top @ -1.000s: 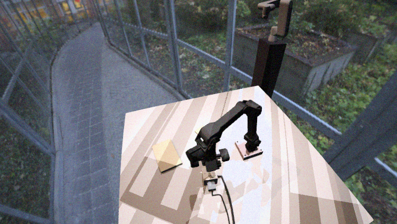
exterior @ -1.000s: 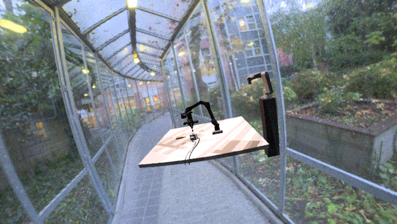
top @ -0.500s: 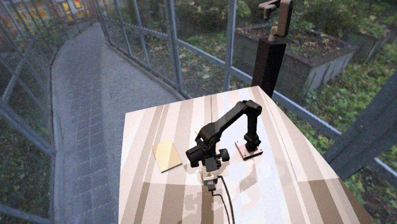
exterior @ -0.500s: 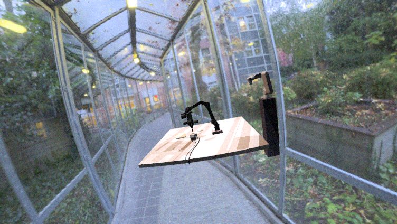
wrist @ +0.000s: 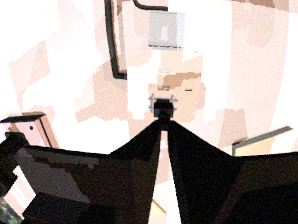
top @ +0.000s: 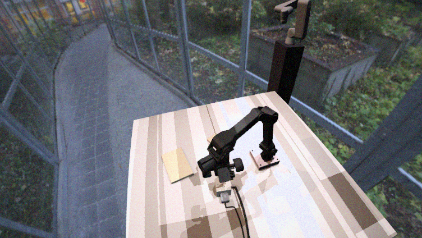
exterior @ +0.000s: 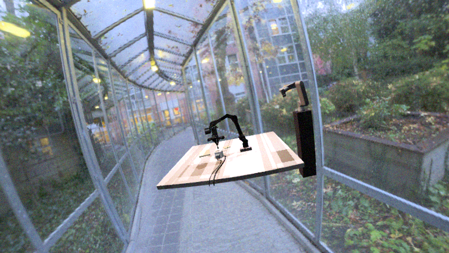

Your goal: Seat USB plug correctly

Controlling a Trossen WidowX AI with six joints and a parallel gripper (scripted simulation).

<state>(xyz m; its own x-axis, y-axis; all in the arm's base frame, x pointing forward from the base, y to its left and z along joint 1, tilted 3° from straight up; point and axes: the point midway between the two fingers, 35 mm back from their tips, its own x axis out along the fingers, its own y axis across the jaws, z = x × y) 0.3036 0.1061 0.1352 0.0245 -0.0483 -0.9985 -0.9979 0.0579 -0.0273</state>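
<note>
Now: the usb plug 20 mm below my gripper tip. The rest, counted from my gripper tip: flat tan pad 230 mm ahead, 200 mm to the right, 120 mm below.
</note>
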